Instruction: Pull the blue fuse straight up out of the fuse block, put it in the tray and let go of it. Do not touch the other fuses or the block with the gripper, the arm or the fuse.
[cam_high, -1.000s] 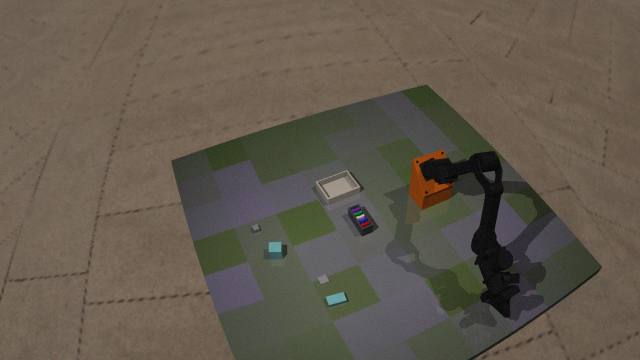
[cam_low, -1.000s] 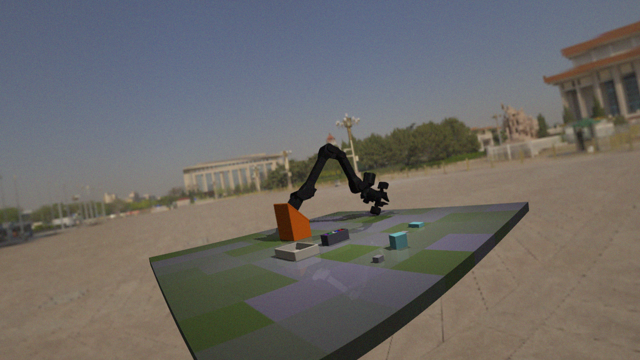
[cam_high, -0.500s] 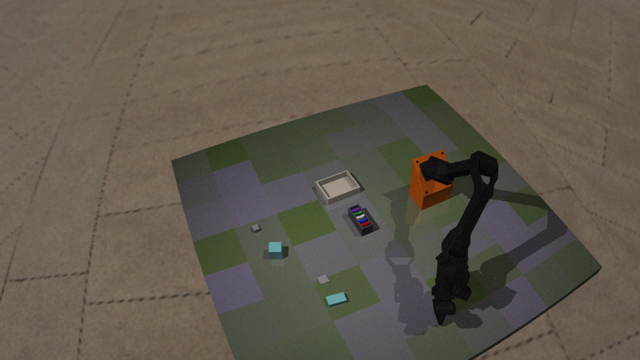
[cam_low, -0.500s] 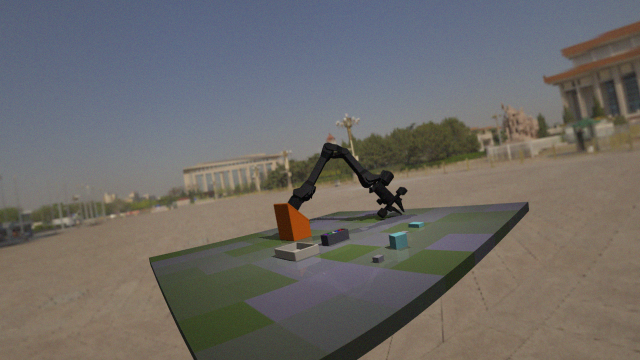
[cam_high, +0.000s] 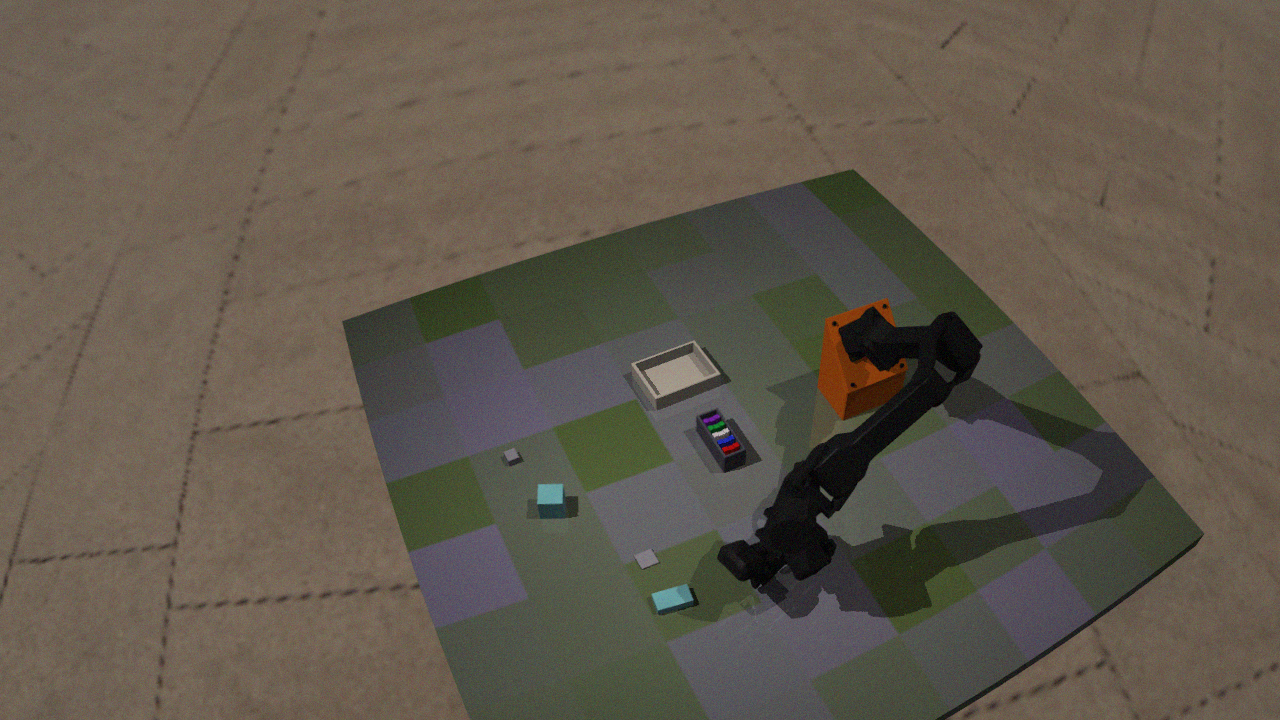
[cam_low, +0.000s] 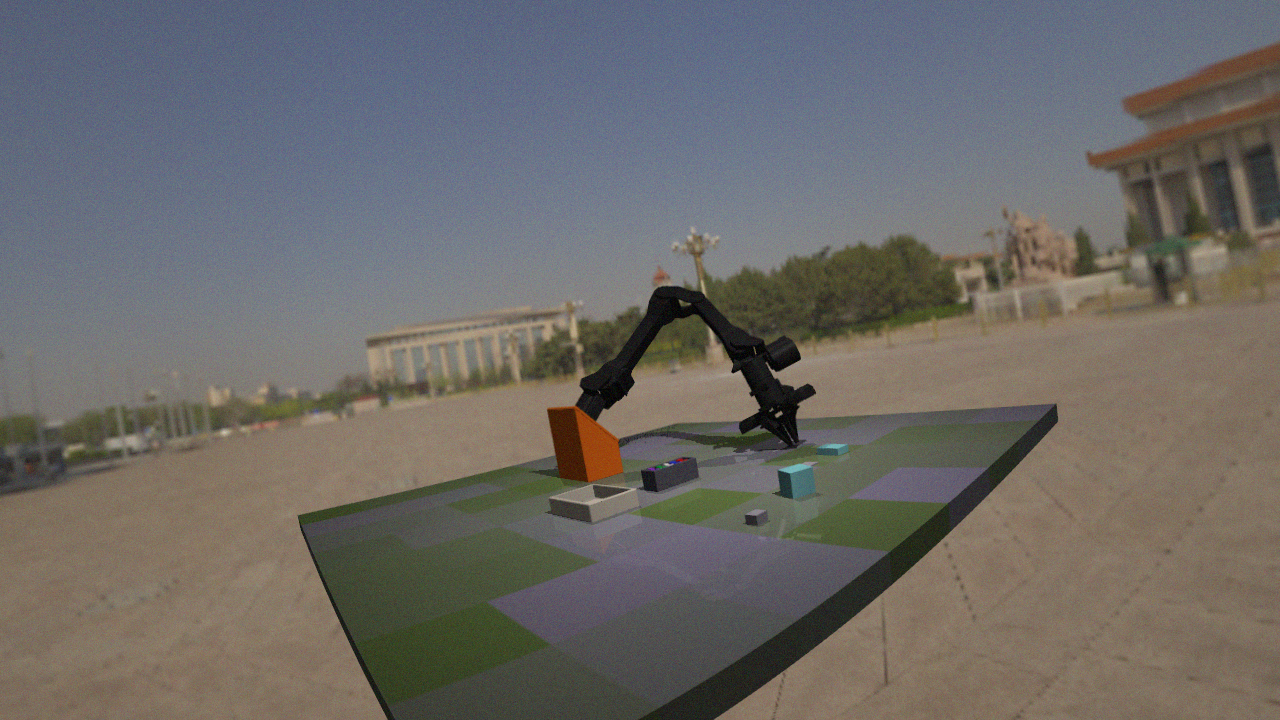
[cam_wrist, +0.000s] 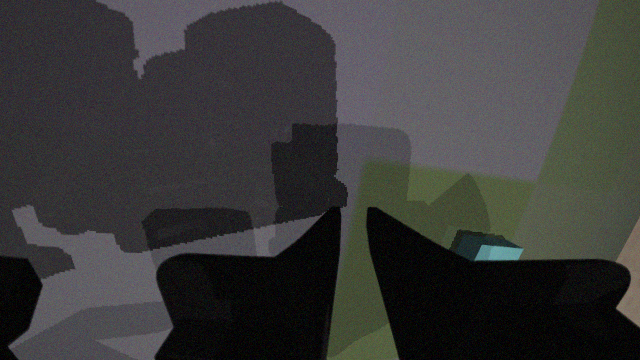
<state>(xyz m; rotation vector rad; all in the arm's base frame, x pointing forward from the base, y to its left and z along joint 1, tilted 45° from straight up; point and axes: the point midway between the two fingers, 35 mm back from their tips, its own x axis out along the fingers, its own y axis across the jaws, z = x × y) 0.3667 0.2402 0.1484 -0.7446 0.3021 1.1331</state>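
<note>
Right now the blue fuse is 270 mm to the right of my gripper tip, 90 mm behind it and 20 mm above it. The rest, counted from my gripper tip: cyan cube (300 mm to the right, 210 mm ahead, 10 mm above); flat cyan block (130 mm ahead, 50 mm to the right); cream tray (470 mm to the right, 100 mm behind, 10 mm below).
</note>
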